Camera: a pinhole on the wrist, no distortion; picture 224 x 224 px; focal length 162.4 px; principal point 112.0 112.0 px. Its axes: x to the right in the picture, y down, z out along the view. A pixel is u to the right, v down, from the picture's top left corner.
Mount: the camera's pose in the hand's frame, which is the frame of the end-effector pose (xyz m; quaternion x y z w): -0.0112 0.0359 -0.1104 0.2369 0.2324 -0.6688 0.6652
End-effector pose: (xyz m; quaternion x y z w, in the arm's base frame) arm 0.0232 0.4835 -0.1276 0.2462 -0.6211 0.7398 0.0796
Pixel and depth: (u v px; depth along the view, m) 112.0 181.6 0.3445
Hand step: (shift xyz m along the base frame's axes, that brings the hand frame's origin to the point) 0.0029 -0.1383 0.2381
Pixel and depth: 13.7 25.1 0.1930
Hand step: 0.1272 -0.0878 -0.0475
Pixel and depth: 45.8 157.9 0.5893
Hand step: 0.0638 -0.4761 0.2530
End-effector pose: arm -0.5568 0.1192 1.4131 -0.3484 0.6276 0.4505 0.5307
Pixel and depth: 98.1 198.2 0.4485
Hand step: 0.2481 0.1803 -0.2696
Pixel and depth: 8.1 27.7 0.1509
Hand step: 0.0255 0.0654 0.0899
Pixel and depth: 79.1 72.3 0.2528
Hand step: 0.1313 0.0790 0.0536
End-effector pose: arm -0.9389 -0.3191 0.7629 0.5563 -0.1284 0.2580 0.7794
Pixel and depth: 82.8 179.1 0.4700
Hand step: 0.2823 -0.2907 0.0401
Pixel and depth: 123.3 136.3 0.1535
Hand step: 0.0465 -0.0168 -0.0489
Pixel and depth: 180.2 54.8 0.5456
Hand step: 0.1045 -0.3331 -0.4289
